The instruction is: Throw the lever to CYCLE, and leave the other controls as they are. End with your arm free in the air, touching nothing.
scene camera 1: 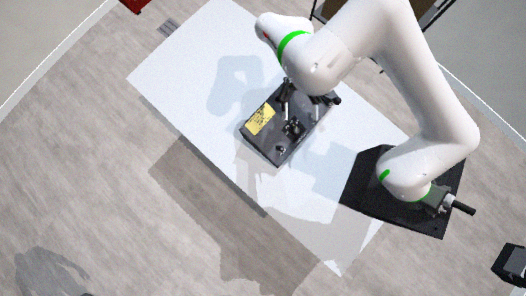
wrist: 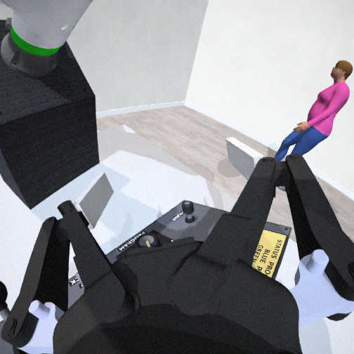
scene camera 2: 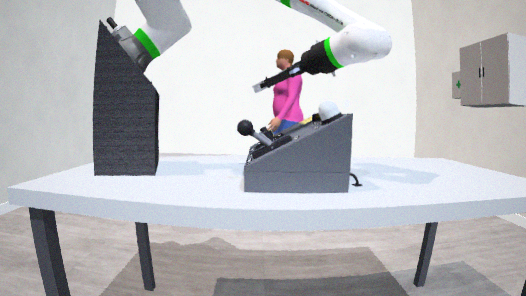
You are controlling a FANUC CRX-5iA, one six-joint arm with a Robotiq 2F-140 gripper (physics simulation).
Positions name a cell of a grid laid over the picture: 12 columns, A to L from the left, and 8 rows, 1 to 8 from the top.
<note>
In view: my gripper (scene camera 2: G3) and a grey sloped control box (scene camera 2: H5).
My gripper also shows in the wrist view (wrist: F4). The grey sloped control box also shows in scene camera 1 (scene camera 1: G4).
</note>
